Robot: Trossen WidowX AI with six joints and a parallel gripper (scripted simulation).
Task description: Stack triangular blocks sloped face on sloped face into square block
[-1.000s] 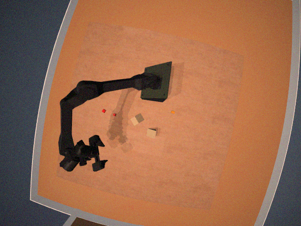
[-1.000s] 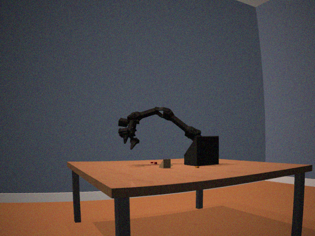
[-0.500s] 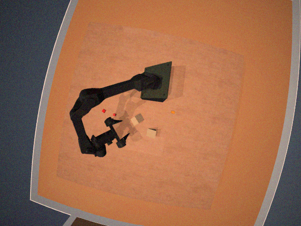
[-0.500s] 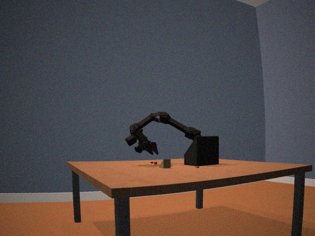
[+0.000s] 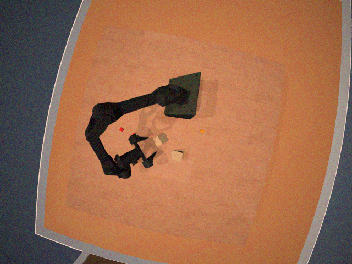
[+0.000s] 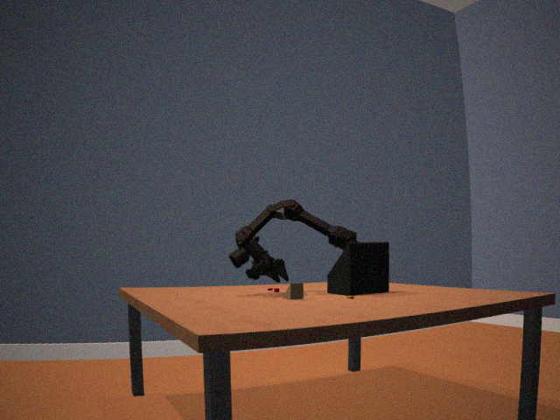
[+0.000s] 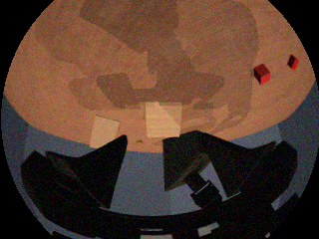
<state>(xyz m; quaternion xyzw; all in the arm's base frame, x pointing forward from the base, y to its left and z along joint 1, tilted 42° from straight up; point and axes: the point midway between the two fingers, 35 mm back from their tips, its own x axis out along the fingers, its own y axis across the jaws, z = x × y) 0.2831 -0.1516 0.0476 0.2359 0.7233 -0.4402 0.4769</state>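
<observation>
Now: gripper tip 3 cm past the triangular block, 3 cm to the right of it and 3 cm above it. Also, from my gripper tip: orange cube 13 cm behind, 27 cm to the left, 5 cm below.
</observation>
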